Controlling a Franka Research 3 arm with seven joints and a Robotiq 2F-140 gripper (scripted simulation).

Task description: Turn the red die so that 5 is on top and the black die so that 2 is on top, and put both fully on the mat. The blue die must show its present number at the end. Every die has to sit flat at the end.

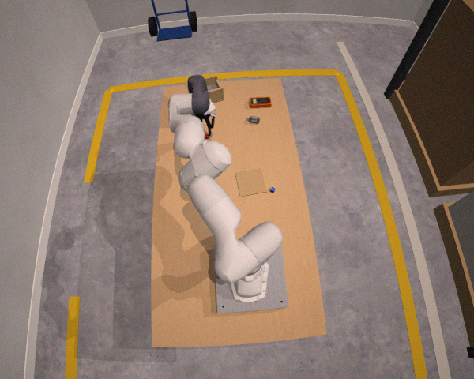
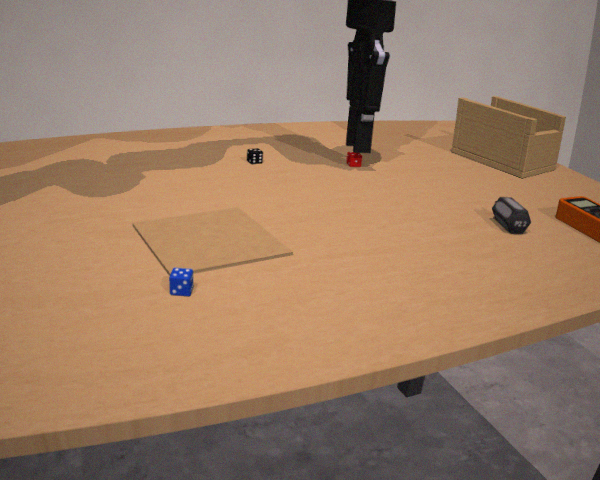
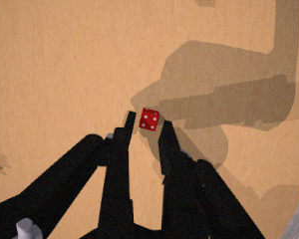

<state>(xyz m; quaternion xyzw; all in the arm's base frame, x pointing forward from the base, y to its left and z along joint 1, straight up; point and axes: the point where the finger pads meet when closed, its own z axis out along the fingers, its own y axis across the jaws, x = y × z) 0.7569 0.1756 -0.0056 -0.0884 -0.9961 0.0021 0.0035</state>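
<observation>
Now: the red die 5 cm below my hand. Round my hand: dark grey device 9 cm ahead, 27 cm to the right, 4 cm below; black die 16 cm behind, 4 cm to the left, 5 cm below; wooden box 32 cm ahead, 1 cm to the right, 1 cm below.
</observation>
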